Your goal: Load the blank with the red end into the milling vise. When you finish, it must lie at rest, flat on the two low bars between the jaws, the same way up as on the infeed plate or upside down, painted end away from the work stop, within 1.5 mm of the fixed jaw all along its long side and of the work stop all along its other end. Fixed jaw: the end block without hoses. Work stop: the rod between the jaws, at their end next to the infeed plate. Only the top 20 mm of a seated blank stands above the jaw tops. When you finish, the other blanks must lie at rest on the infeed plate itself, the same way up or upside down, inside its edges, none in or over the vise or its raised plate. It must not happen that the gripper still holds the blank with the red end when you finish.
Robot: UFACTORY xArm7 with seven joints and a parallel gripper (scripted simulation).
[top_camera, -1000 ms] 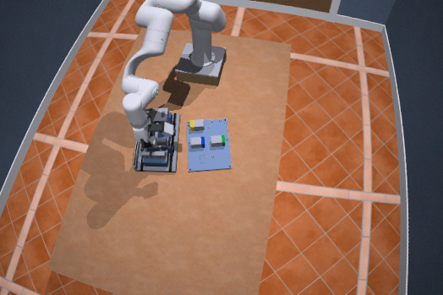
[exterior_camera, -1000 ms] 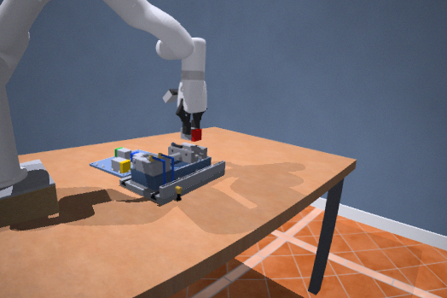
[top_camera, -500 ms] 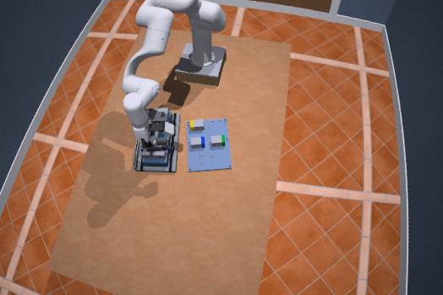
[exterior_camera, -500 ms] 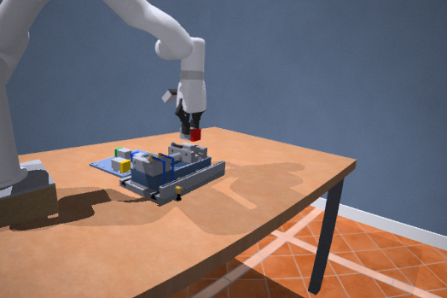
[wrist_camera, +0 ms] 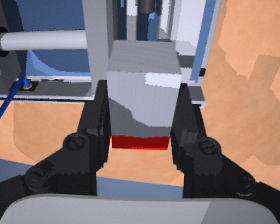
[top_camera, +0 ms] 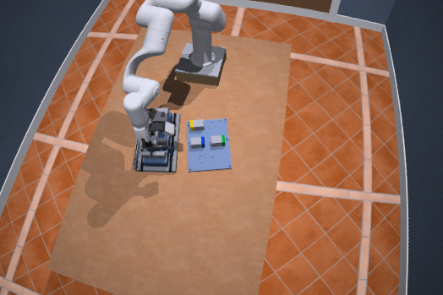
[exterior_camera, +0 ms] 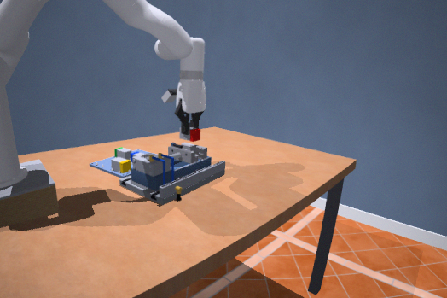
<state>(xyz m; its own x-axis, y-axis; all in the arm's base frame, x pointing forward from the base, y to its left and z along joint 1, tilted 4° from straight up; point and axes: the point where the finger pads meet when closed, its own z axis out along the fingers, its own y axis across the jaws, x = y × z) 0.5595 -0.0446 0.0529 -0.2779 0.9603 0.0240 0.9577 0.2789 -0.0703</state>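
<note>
My gripper is now 9 cm above the grey end block and 3 cm past it. Also, from my hand: red-ended blank (2 cm below); hosed block (16 cm behind, 9 cm below, 4 cm to the right); work stop rod (8 cm below, 5 cm to the left, 1 cm behind).
</note>
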